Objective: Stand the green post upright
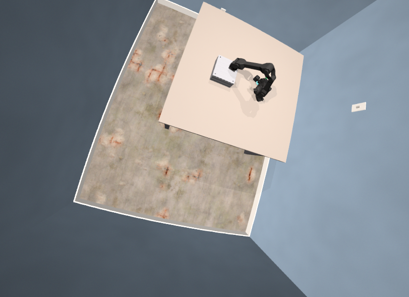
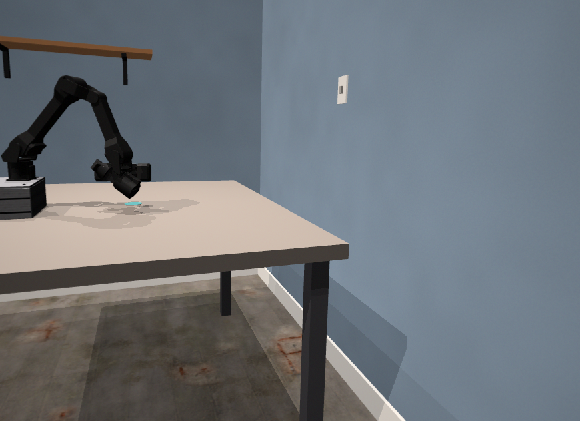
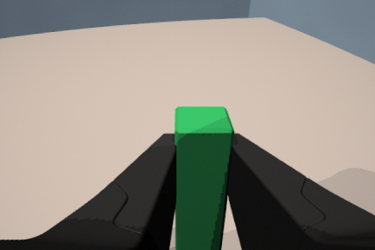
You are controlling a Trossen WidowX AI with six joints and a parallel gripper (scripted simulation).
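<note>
Right now my hand is 12 cm above the cyan circle and 3 cm to the right of it. The rest, counted from my hand: green post 3 cm to the left, 2 cm below, 1 cm ahead.
</note>
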